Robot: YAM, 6 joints.
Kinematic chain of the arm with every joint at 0, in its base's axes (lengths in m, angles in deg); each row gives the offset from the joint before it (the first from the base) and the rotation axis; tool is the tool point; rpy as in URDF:
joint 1: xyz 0 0 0.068 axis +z
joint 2: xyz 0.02 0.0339 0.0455 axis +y
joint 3: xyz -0.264 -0.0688 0 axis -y
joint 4: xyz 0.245 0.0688 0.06 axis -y
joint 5: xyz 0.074 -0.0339 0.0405 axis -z
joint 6: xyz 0.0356 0 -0.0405 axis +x
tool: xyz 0 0 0 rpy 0 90 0
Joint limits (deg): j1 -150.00..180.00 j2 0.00..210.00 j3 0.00..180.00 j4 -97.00..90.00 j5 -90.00..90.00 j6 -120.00..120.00
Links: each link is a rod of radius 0.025 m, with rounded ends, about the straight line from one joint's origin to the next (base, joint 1, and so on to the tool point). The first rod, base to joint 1, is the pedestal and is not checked.
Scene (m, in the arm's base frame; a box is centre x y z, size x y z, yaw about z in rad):
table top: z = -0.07
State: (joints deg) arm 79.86 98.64 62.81 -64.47 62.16 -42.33
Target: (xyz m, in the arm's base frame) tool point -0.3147 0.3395 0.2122
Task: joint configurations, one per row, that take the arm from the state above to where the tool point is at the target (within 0.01 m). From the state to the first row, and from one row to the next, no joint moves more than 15 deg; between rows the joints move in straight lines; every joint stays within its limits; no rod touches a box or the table.
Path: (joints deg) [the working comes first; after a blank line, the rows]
Joints at the target: 136.49 124.05 101.74 -39.23 56.13 -42.33
Straight joint move there: clear.

1: 94.02 104.99 72.54 -58.16 60.65 -42.33
2: 108.17 111.35 82.27 -51.85 59.14 -42.33
3: 122.33 117.70 92.01 -45.54 57.63 -42.33
4: 136.49 124.05 101.74 -39.23 56.13 -42.33

